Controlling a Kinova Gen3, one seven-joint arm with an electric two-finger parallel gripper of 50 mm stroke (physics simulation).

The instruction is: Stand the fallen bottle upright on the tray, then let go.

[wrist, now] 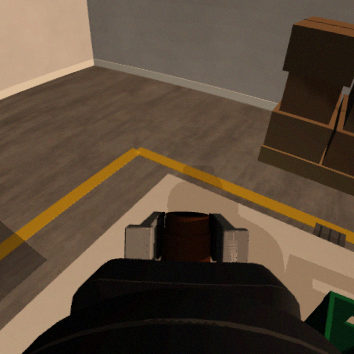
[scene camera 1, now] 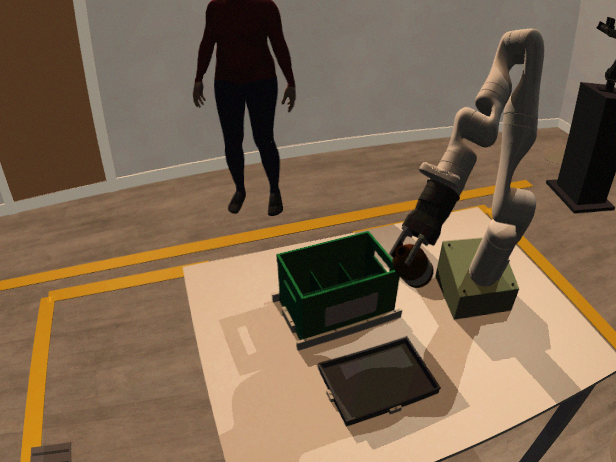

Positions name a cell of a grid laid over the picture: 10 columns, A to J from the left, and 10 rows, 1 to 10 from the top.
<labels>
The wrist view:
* gripper: F7
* brown bottle: F7
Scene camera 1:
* gripper: G6
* brown bottle: G6
</labels>
